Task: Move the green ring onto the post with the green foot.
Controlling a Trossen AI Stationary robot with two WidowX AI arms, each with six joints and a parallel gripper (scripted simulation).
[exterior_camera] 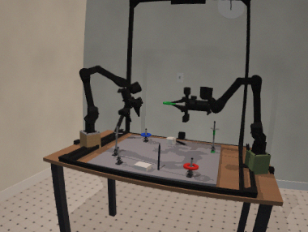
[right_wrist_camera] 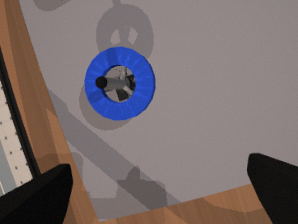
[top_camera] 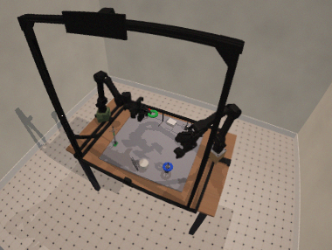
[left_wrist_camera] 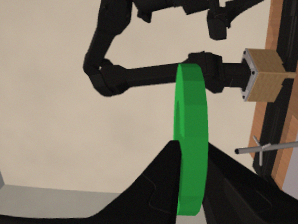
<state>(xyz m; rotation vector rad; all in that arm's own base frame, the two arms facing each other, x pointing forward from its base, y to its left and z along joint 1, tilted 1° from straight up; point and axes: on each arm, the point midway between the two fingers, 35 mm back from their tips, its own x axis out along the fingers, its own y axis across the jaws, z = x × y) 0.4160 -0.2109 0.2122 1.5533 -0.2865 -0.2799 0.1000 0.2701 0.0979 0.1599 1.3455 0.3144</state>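
My right gripper is now 270 mm to the right of the green ring, 140 mm short of it and 110 mm below it. The rest, counted from my right hand: white block 390 mm ahead, 220 mm to the left, 180 mm below; then blue ring 140 mm below, 70 mm to the left, 50 mm behind; then grey post 530 mm to the left, 80 mm below.
My left gripper is now 50 mm to the left of the green ring. Round my left hand: white block: 250 mm ahead, 100 mm to the right, 290 mm below; blue ring: 190 mm behind, 240 mm to the right, 250 mm below; grey post: 140 mm behind, 210 mm to the left, 190 mm below.
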